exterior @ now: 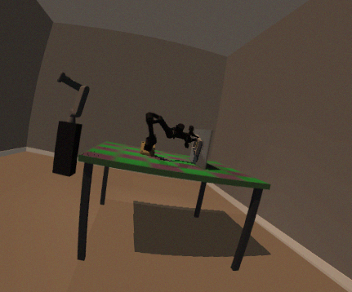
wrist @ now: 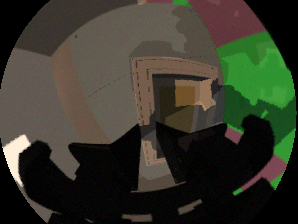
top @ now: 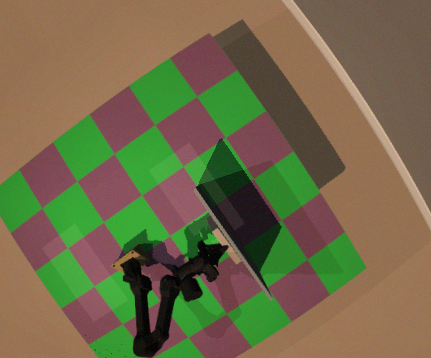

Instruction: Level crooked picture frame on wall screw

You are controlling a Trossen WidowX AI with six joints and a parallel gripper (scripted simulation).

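Right now my gripper tip is 1 cm to the right of the picture frame and 5 cm above it. From my gripper tip the other things lie so: grey wall panel (2 cm ahead, 7 cm below).
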